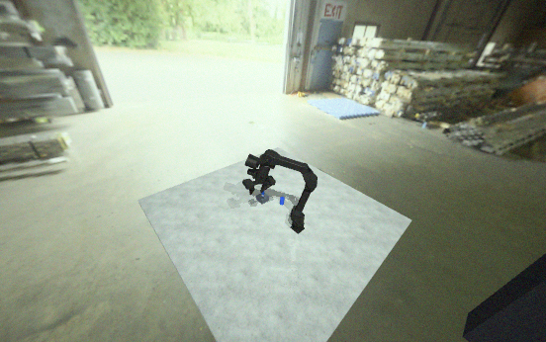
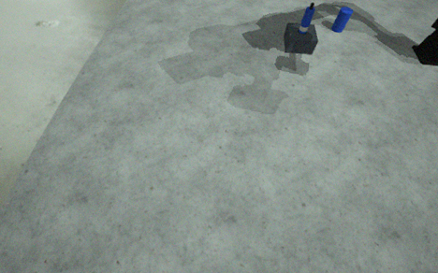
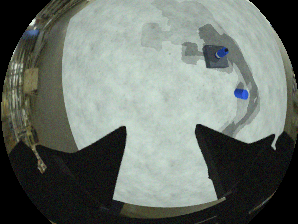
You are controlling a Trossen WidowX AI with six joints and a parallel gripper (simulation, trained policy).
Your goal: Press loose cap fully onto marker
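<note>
The blue cap is 240 mm to the right of my gripper tip and 190 mm below it. Round my gripper tip: blue marker (120 mm ahead, 160 mm to the right, 140 mm below); dark holder block (120 mm ahead, 160 mm to the right, 200 mm below).
</note>
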